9 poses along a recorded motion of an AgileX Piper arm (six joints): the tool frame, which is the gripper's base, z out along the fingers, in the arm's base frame.
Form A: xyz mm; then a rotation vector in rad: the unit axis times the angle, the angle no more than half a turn.
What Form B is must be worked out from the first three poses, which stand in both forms.
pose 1, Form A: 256.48, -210.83, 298.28, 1.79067, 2.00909, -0.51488
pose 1, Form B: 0.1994, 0.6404, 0.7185, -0.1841, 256.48, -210.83, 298.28
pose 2, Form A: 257.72, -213.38, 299.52, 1.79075, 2.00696, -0.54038
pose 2, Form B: 0.1977, 0.6398, 0.7171, -0.1931, 257.72, -213.38, 299.52
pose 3, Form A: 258.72, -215.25, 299.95, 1.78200, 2.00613, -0.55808
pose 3, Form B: 0.1991, 0.6372, 0.7173, -0.1995, 258.72, -215.25, 299.95
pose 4, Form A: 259.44, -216.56, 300.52, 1.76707, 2.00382, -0.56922
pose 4, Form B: 0.2035, 0.6333, 0.7182, -0.2040, 259.44, -216.56, 300.52
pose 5, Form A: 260.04, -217.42, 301.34, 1.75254, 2.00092, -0.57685
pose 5, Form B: 0.2084, 0.6298, 0.7190, -0.2073, 260.04, -217.42, 301.34
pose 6, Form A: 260.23, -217.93, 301.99, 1.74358, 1.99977, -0.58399
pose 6, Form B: 0.2109, 0.6274, 0.7196, -0.2101, 260.23, -217.93, 301.99
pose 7, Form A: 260.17, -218.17, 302.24, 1.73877, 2.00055, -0.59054
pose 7, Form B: 0.2114, 0.6258, 0.7200, -0.2126, 260.17, -218.17, 302.24
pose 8, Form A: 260.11, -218.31, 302.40, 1.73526, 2.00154, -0.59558
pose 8, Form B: 0.2116, 0.6246, 0.7205, -0.2144, 260.11, -218.31, 302.40
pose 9, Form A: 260.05, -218.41, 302.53, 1.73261, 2.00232, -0.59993
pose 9, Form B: 0.2117, 0.6237, 0.7208, -0.2160, 260.05, -218.41, 302.53
